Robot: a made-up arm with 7 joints. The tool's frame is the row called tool.
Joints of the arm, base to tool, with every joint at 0 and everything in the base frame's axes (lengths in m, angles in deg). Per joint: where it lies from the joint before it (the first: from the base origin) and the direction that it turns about. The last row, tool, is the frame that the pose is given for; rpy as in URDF.
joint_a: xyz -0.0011 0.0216 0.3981 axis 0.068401 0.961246 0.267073
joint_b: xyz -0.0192 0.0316 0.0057 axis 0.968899 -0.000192 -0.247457
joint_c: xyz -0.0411 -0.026 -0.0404 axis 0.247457 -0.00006 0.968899
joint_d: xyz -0.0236 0.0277 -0.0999 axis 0.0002 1 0.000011
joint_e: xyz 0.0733 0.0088 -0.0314 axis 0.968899 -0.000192 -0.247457
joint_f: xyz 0.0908 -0.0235 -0.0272 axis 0.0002 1 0.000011
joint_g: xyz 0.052 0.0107 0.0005 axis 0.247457 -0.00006 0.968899
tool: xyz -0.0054 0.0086 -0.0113 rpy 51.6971 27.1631 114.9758
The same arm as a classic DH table. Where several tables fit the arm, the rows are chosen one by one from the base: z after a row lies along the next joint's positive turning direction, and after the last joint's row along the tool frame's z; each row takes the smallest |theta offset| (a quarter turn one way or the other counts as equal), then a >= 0, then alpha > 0; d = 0 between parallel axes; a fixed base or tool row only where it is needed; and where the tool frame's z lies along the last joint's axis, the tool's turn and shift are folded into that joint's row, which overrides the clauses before.
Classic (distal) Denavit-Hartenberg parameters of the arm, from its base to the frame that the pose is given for. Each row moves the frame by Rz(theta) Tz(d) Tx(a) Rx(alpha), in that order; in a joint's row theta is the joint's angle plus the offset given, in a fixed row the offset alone. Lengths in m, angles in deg.
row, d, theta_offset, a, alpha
base (fixed), 0.3921, -4.07, -0.0026, -74.51
joint_a, 0.0529, -75.12, -0.0080, -90.00
joint_b, -0.0498, 74.00, 0.0260, 90.00
joint_c, -0.1519, 90.00, 0.0019, -90.00
joint_d, 0.0365, 90.00, 0.0123, 90.00
joint_e, 0.1735, 0.00, 0.0039, -90.00
joint_f, -0.0128, -90.00, 0.0503, 90.00
joint_g, -0.0040, -36.61, -0.0071, -47.10
tool (fixed), 0.0074, 133.04, 0.0000, 0.00

